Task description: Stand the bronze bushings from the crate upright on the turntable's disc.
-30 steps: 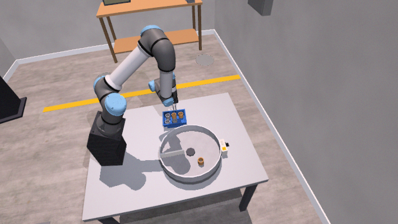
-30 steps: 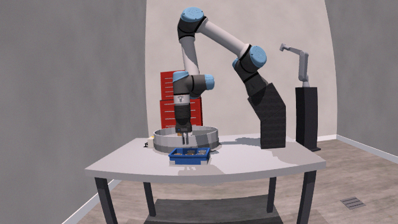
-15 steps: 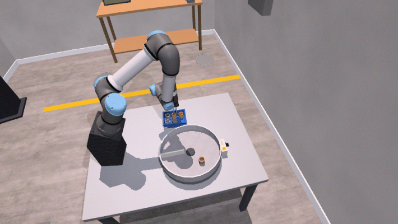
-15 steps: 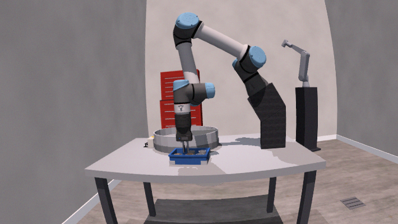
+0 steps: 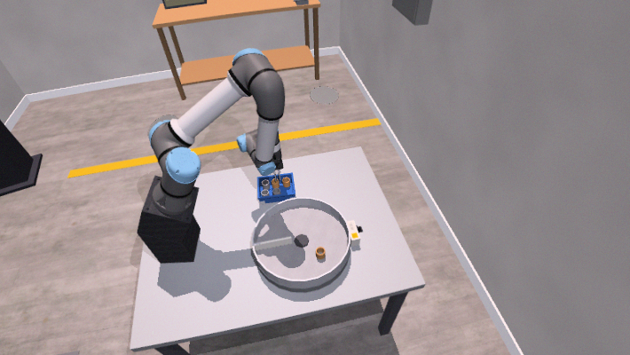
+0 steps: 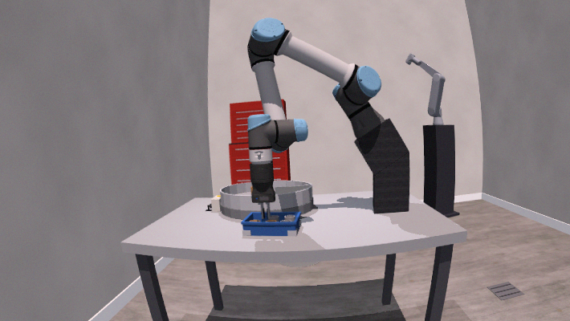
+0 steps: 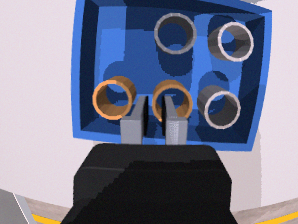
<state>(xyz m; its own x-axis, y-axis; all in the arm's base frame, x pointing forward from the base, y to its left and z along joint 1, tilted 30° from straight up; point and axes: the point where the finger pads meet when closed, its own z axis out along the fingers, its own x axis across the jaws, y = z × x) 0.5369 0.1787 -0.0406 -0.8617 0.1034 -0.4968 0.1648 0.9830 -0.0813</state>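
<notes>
My hand is 2 cm past the blue crate, 3 cm to the left of it and 5 cm above it. Round my hand: turntable disc: 3 cm behind, 39 cm to the right, 2 cm below.
</notes>
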